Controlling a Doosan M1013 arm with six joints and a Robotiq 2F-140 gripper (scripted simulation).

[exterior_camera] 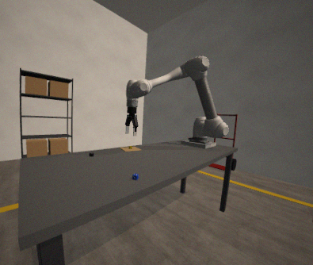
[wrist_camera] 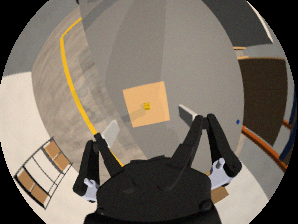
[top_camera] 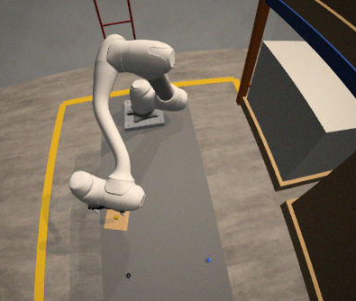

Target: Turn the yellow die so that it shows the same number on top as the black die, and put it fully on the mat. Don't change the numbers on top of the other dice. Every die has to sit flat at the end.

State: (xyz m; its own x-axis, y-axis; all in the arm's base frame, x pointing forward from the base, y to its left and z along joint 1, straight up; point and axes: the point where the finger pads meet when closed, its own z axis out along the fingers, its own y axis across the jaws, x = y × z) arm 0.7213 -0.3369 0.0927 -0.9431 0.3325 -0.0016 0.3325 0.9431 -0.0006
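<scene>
Now: hand 11 cm above the yellow die. Round my hand: blue die: 38 cm ahead, 43 cm to the left, 12 cm below; then tan mat: 13 cm below; then black die: 34 cm ahead, 1 cm to the right, 12 cm below.
</scene>
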